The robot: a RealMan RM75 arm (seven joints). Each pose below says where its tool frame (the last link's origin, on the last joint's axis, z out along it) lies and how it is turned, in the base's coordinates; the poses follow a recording.
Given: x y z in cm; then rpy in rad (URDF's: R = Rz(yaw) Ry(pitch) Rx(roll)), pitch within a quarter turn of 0, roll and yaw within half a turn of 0.
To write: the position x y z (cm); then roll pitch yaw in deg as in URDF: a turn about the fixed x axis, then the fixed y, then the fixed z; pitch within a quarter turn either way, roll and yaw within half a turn. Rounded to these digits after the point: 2 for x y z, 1 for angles.
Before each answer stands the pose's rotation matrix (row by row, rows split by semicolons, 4 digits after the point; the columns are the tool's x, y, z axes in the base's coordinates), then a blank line. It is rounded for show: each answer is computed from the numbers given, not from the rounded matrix.
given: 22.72 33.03 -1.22 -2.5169 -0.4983 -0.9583
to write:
0.5050 -0.5030 0.7014; -0.7187 -0.6950 0.0190; 0.4779 -0.5137 -0.7125

22.72 33.03 -1.22 -144.2 -28.6 -54.9
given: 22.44 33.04 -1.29 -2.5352 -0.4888 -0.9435
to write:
0.5182 -0.5082 0.6879; -0.7148 -0.6990 0.0221; 0.4696 -0.5032 -0.7255

22.44 33.04 -1.29 -145.3 -28.0 -54.1
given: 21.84 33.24 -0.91 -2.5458 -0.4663 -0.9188
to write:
0.5420 -0.5048 0.6719; -0.7100 -0.7028 0.0447; 0.4496 -0.5013 -0.7393

21.84 33.24 -0.91 -145.9 -26.7 -52.6
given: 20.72 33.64 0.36 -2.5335 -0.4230 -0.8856
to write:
0.5770 -0.4871 0.6556; -0.7060 -0.7010 0.1007; 0.4105 -0.5209 -0.7484

20.72 33.64 0.36 -145.2 -24.2 -50.7
